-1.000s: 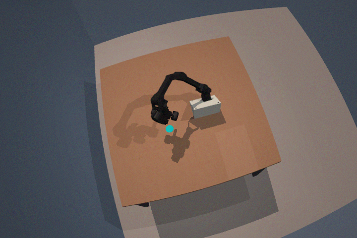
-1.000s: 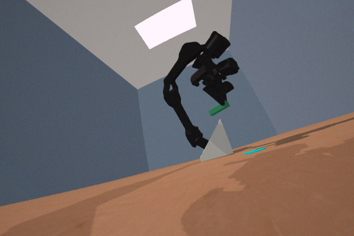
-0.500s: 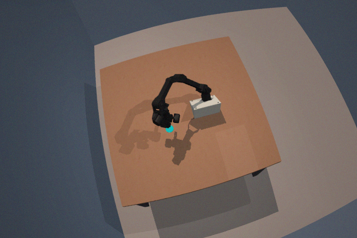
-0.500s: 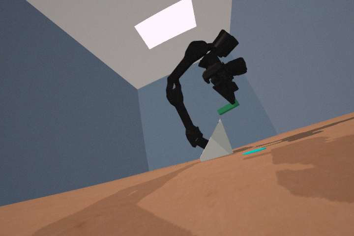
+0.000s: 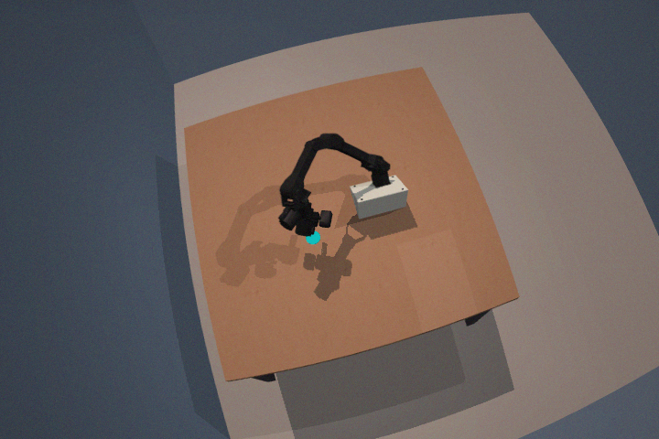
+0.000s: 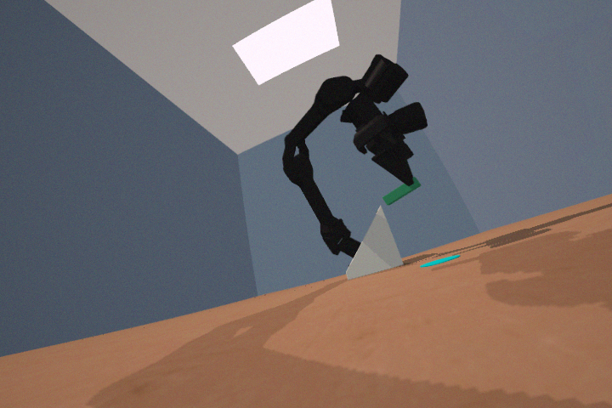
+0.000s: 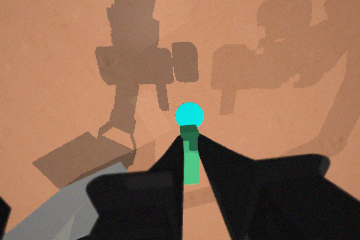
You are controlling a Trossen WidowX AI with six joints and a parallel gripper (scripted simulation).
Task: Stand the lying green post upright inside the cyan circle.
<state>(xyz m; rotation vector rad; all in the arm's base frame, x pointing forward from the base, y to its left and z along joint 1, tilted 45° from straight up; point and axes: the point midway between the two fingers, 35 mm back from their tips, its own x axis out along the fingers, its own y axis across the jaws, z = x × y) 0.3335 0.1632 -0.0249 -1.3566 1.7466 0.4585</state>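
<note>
Right now the cyan circle is 10 mm to the right of my gripper tip and 130 mm below it. From my gripper tip the other things lie so: green post: 10 mm behind, 20 mm to the right.
</note>
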